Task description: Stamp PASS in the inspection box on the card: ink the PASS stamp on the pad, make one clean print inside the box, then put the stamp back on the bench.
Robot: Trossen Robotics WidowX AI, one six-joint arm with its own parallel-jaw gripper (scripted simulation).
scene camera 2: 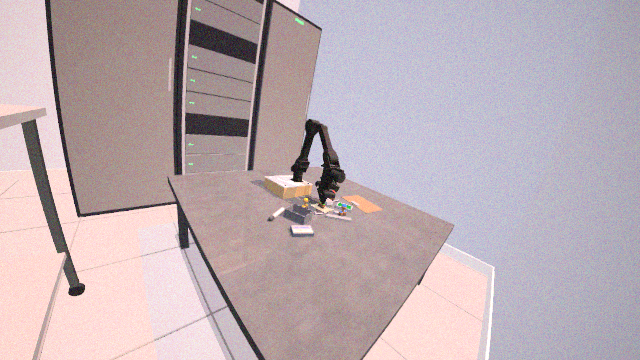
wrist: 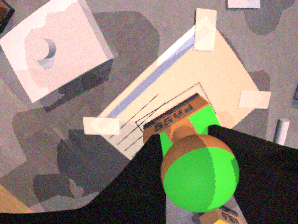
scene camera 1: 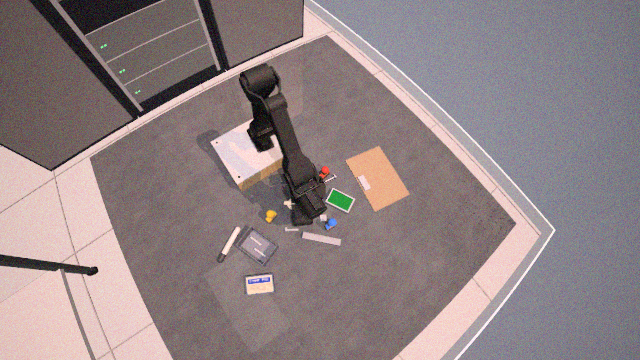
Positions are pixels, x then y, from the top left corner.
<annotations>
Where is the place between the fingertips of the gripper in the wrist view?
At 184,137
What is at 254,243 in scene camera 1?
A tray.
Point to a brown board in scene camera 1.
373,171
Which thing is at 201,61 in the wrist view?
A cream card.
</annotations>
